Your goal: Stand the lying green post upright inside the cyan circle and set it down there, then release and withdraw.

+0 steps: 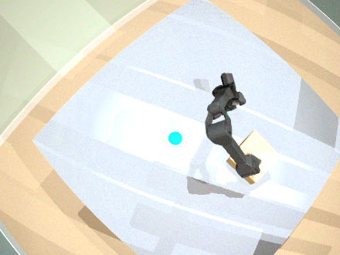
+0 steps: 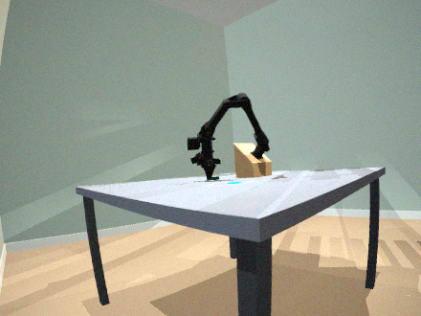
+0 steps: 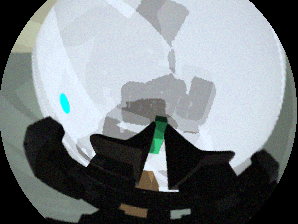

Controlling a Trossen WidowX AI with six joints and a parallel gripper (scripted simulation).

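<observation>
Now: the cyan circle 110 mm ahead of my gripper tip, 240 mm to the left of it and 10 mm below it. Round my gripper tip: green post 20 mm behind, 10 mm to the left.
</observation>
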